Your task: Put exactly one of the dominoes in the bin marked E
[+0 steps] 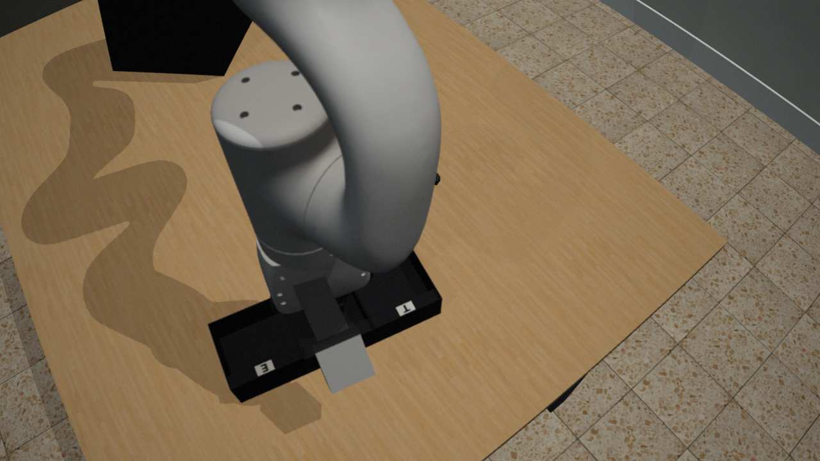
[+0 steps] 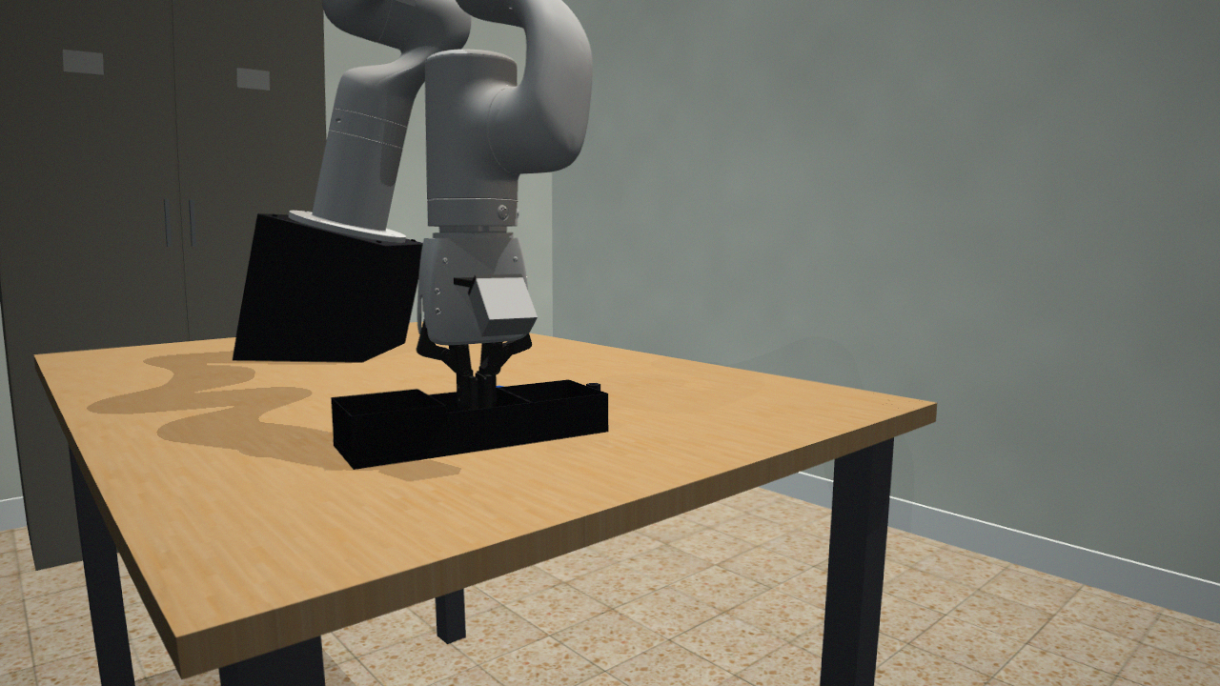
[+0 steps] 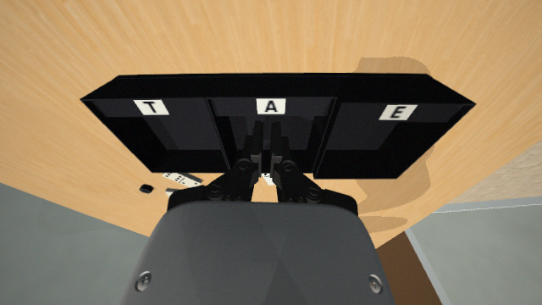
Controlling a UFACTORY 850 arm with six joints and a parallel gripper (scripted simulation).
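My hand is 2 cm above the black three-part tray. From my hand the other things lie so: blue 9V battery 13 cm behind, 6 cm to the left, 3 cm below; small black nut 21 cm to the left, 14 cm behind, 4 cm below.
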